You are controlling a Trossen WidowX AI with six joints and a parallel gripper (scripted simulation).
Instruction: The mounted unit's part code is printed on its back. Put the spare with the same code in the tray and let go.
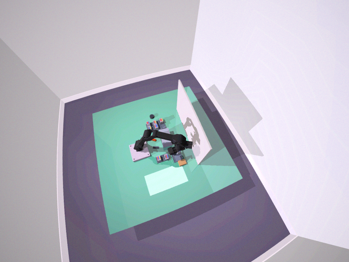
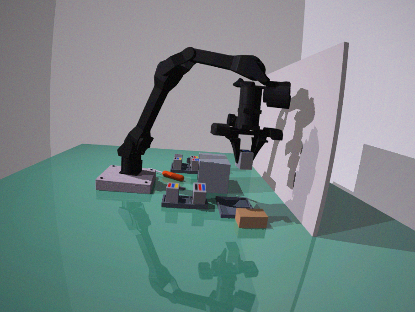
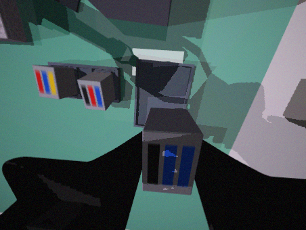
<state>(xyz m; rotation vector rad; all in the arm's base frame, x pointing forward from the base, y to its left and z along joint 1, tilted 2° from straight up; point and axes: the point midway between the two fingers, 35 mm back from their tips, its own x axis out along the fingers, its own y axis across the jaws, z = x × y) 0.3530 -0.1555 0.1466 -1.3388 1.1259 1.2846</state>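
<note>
Now: the brown box 12 cm below my gripper tip, 8 cm to the right of it and 2 cm ahead of it. From my gripper tip the other things lie so: white panel (21 cm to the left, 16 cm ahead, 9 cm above); then spare (2 cm above).
</note>
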